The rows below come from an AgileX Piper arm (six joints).
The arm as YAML. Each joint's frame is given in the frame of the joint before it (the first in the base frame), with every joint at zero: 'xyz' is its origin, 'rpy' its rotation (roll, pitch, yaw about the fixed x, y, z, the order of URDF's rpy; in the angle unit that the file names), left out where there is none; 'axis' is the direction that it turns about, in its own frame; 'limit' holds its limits. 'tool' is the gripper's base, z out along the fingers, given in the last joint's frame.
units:
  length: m
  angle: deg
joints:
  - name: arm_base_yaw
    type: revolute
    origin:
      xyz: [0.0, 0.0, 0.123]
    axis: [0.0, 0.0, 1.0]
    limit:
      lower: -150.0
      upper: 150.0
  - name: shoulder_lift
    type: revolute
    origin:
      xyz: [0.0, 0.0, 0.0]
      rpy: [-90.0, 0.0, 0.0]
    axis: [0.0, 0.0, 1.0]
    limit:
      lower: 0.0
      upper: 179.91
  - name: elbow
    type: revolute
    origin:
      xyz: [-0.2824, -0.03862, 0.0]
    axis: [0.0, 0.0, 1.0]
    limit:
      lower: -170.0
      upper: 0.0
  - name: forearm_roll
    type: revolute
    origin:
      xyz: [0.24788, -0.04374, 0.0]
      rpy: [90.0, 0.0, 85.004]
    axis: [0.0, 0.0, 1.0]
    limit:
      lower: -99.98
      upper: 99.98
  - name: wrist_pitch
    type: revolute
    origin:
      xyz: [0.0, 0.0, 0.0]
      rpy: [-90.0, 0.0, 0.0]
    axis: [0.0, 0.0, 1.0]
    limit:
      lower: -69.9
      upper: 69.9
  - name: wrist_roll
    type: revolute
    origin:
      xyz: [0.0, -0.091, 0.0]
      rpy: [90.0, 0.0, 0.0]
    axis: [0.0, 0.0, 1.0]
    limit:
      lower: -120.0
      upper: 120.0
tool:
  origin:
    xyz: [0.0, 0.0, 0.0]
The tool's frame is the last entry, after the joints.
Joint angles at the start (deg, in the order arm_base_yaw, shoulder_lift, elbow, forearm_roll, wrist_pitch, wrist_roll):
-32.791, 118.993, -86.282, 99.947, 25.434, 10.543
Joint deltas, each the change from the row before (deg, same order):
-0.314, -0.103, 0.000, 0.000, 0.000, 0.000
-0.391, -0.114, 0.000, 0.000, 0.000, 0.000
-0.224, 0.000, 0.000, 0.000, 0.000, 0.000
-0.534, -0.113, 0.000, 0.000, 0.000, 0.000
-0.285, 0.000, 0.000, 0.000, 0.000, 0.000
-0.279, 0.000, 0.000, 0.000, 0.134, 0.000
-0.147, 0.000, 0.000, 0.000, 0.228, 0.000
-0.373, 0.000, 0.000, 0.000, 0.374, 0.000
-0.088, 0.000, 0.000, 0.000, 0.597, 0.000
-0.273, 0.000, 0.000, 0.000, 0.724, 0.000
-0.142, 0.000, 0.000, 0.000, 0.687, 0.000
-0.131, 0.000, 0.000, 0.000, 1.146, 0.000
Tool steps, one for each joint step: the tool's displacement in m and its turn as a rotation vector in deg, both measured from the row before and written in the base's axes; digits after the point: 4 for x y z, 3 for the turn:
-0.0014, -0.0022, 0.0009, -0.056, -0.086, -0.314
-0.0017, -0.0028, 0.0010, -0.063, -0.095, -0.391
-0.0009, -0.0016, 0.0000, 0.000, 0.000, -0.224
-0.0024, -0.0038, 0.0009, -0.063, -0.094, -0.534
-0.0012, -0.0021, 0.0000, 0.000, 0.000, -0.285
-0.0011, -0.0018, 0.0001, 0.037, -0.054, -0.162
-0.0005, -0.0007, 0.0001, 0.062, -0.091, 0.052
-0.0014, -0.0022, 0.0002, 0.101, -0.150, -0.046
-0.0001, 0.0002, 0.0003, 0.161, -0.241, 0.434
-0.0009, -0.0009, 0.0004, 0.194, -0.293, 0.360
-0.0004, 0.0000, 0.0004, 0.183, -0.278, 0.459
-0.0002, 0.0007, 0.0006, 0.304, -0.465, 0.871

